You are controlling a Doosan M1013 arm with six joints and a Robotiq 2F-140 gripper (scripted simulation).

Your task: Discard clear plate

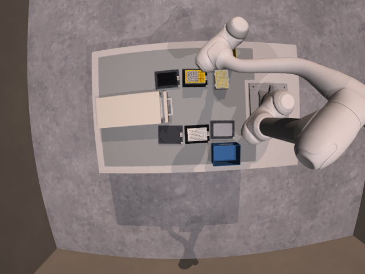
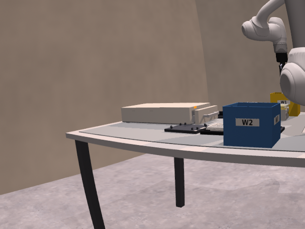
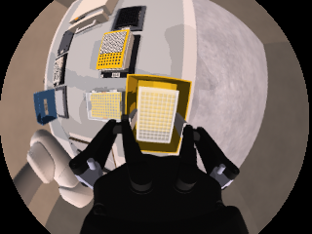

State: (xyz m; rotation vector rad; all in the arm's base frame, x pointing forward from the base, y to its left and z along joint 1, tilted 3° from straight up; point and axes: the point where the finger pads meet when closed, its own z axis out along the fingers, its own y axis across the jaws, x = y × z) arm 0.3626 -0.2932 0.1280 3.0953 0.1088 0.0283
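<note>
Now: the clear plate 2 cm below my hand. Also, from my hand: yellow rack (16 cm ahead, 14 cm to the left, 7 cm below); yellow bin W1 (9 cm below); black plate (35 cm ahead, 16 cm to the left, 11 cm below).
</note>
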